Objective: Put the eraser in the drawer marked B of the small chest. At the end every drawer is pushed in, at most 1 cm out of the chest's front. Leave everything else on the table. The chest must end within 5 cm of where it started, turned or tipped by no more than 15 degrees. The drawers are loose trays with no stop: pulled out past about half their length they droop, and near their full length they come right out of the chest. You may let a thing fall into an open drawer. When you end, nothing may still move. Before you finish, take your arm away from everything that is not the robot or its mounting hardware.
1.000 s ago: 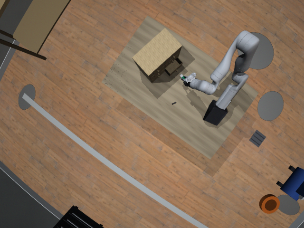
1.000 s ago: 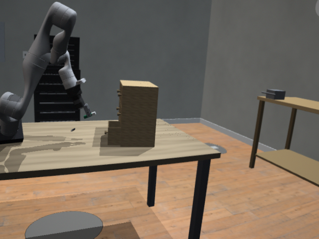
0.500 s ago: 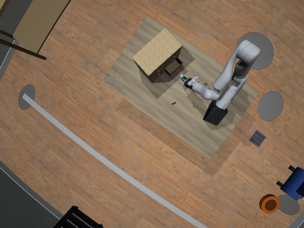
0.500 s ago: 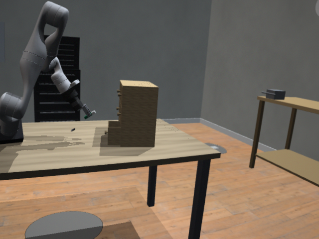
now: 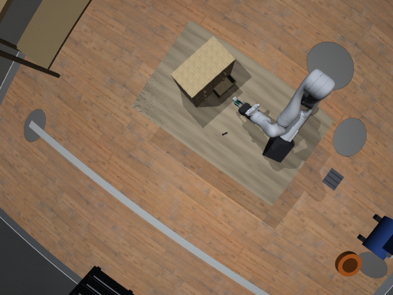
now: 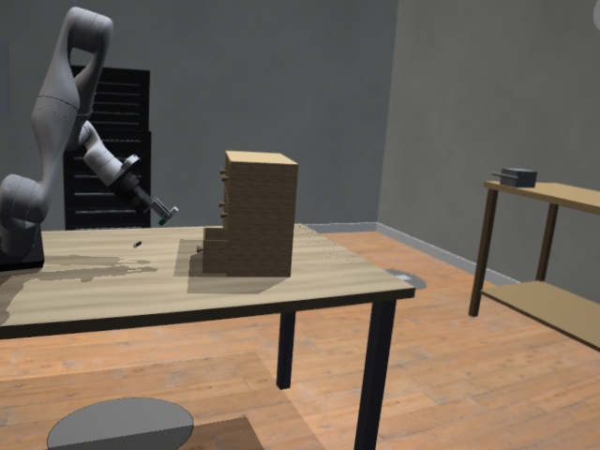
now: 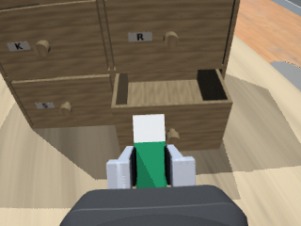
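The eraser lies 2 cm ahead of my hand. Round my hand: drawer (18 cm ahead, 12 cm below, 9 cm to the right); dark object (21 cm to the left, 15 cm below, 4 cm behind).
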